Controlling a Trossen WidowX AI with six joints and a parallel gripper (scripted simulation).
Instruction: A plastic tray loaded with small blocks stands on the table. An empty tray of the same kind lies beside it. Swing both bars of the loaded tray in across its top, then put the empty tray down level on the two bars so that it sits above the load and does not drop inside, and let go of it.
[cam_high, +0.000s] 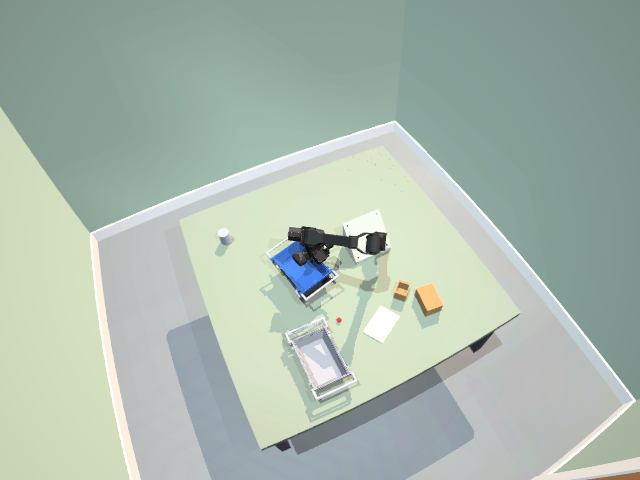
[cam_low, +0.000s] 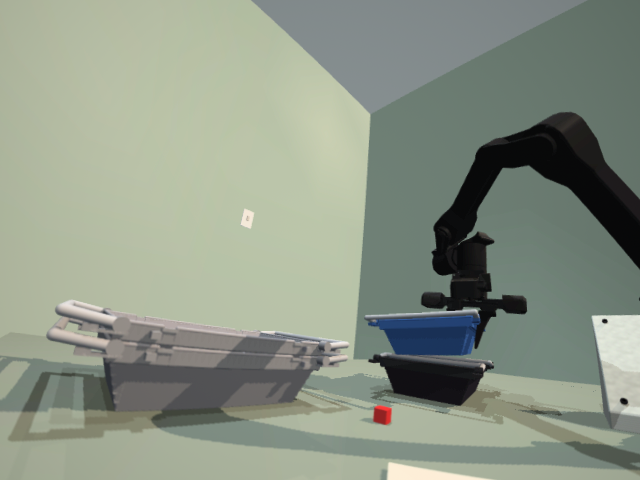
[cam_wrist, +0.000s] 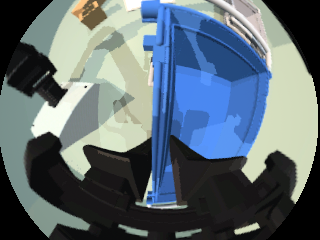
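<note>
Right now the blue tray is 7 cm ahead of my gripper tip, 3 cm above it and 1 cm to the left of it. Also, from my gripper tip: sheet: 39 cm to the left, 13 cm behind, 9 cm below.
</note>
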